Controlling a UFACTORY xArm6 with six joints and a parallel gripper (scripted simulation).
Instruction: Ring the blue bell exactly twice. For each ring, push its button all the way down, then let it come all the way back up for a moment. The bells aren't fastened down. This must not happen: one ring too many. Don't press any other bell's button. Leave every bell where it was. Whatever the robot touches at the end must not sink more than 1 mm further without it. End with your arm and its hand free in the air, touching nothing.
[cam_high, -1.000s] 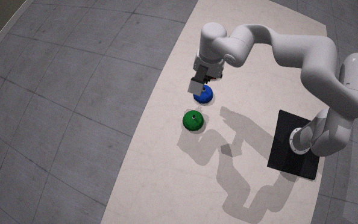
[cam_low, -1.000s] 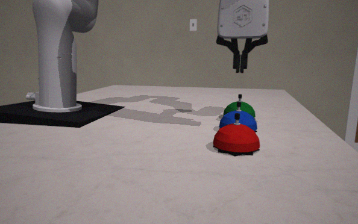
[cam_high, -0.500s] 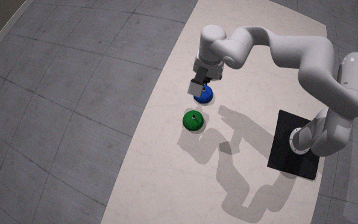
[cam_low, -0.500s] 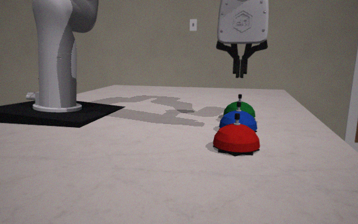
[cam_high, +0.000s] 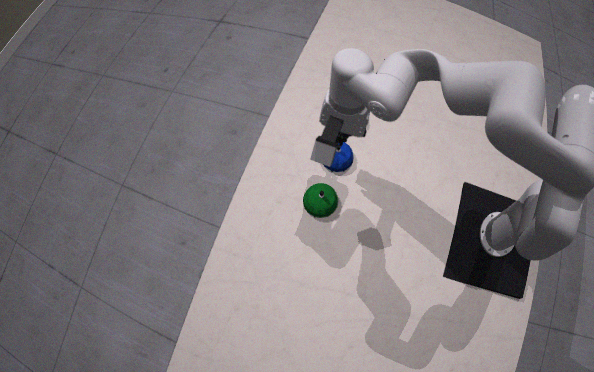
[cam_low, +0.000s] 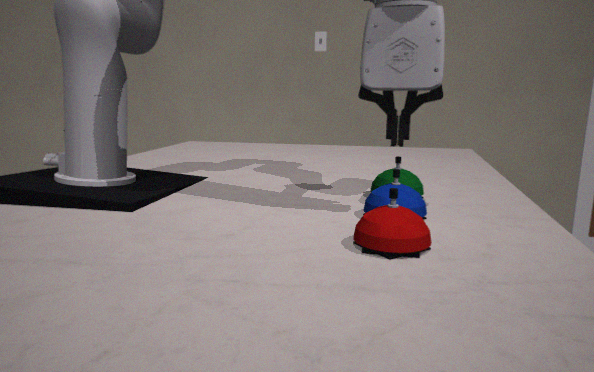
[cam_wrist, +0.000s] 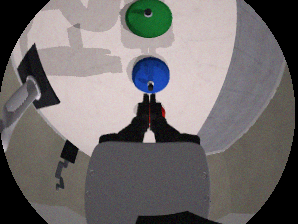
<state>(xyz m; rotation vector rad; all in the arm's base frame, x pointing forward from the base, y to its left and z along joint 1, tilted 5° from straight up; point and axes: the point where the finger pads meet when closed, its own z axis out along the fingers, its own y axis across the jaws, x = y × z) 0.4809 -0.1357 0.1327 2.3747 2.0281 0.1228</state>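
Now: hand 80 mm above the blue bell. From my hand the other things lie so: red bell (20 mm behind, 120 mm to the right, 80 mm below); green bell (20 mm ahead, 120 mm to the left, 80 mm below).
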